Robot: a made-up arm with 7 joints. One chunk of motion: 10 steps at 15 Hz.
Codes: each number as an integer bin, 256 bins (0 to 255) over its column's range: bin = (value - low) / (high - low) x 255, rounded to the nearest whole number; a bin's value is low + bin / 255 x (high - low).
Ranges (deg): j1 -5.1..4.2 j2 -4.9..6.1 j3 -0.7..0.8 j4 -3..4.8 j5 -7.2..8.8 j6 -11.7..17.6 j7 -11.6..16
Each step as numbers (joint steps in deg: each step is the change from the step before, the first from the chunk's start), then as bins.
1 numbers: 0.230 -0.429 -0.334 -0.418 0.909 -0.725 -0.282
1 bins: 146 104 62 84 129 96 105
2 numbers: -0.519 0.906 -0.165 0.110 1.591 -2.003 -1.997
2 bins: 126 135 91 102 140 84 89
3 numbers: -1.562 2.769 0.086 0.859 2.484 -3.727 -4.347
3 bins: 97 178 134 126 154 69 67
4 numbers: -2.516 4.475 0.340 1.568 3.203 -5.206 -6.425
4 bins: 71 217 177 149 166 57 48
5 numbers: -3.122 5.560 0.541 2.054 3.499 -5.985 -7.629
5 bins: 54 242 211 165 171 50 37
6 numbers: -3.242 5.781 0.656 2.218 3.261 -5.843 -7.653
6 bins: 51 248 231 171 167 51 36
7 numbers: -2.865 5.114 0.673 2.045 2.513 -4.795 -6.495
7 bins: 61 232 233 165 155 60 47
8 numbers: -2.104 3.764 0.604 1.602 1.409 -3.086 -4.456
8 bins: 82 201 222 150 137 75 66
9 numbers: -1.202 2.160 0.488 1.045 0.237 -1.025 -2.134
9 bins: 107 164 202 132 119 93 87
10 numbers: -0.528 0.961 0.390 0.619 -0.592 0.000 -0.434
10 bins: 125 136 185 118 105 102 103
